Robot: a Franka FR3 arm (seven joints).
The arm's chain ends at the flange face. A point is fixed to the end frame.
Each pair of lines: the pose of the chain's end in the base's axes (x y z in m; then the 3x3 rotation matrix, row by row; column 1 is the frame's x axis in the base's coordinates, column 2 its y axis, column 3 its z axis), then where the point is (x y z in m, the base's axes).
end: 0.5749, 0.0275, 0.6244; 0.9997, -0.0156, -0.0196; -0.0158, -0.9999, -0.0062; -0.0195, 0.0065, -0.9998
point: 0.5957 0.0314 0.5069
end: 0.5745, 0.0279, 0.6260; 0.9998, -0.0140, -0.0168; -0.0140, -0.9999, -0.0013; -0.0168, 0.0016, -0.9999
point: 0.5956 0.0324 0.5086
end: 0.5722, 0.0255, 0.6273; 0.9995, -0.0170, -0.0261; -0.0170, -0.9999, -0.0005; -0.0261, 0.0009, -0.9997
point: 0.5922 0.0301 0.5097
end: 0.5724, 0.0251, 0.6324; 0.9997, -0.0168, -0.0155; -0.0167, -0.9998, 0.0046; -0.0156, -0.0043, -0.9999
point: 0.5937 0.0303 0.5151
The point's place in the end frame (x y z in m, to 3 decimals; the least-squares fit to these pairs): 0.023 -0.005 0.117
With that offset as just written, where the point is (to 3 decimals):
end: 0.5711, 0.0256, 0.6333; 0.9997, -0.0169, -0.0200; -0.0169, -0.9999, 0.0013; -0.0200, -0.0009, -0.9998
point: 0.592 0.030 0.516
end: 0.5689, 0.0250, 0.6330; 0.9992, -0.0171, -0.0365; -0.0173, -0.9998, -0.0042; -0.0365, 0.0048, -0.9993
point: 0.588 0.029 0.515
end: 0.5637, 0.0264, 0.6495; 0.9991, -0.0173, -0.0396; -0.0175, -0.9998, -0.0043; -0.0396, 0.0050, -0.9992
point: 0.582 0.030 0.532
